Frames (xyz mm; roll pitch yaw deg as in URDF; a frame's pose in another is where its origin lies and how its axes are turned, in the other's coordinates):
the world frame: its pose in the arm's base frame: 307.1 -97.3 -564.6 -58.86 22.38 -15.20
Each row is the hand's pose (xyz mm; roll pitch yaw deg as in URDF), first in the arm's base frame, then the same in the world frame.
Working: the arm's base frame: its pose in the world frame: -512.6 -335.0 218.1 58.30 -24.48 -11.34

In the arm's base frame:
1: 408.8 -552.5 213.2 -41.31 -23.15 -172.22
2: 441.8 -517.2 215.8 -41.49 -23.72 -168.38
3: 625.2 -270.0 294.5 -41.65 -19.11 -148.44
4: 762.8 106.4 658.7 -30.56 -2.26 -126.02
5: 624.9 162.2 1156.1 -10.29 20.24 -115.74
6: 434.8 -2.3 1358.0 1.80 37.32 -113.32
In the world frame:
1: -95.0 -899.8 61.6 -89.22 16.61 -166.67
2: -75.1 -887.2 103.8 -86.97 18.79 -163.70
3: -1.4 -837.8 408.9 -73.97 34.06 -150.80
4: -108.5 -930.6 931.5 -43.77 58.26 -130.76
5: -434.5 -1267.0 1155.4 4.02 81.39 -100.38
6: -641.1 -1488.9 1045.8 155.58 80.36 40.72

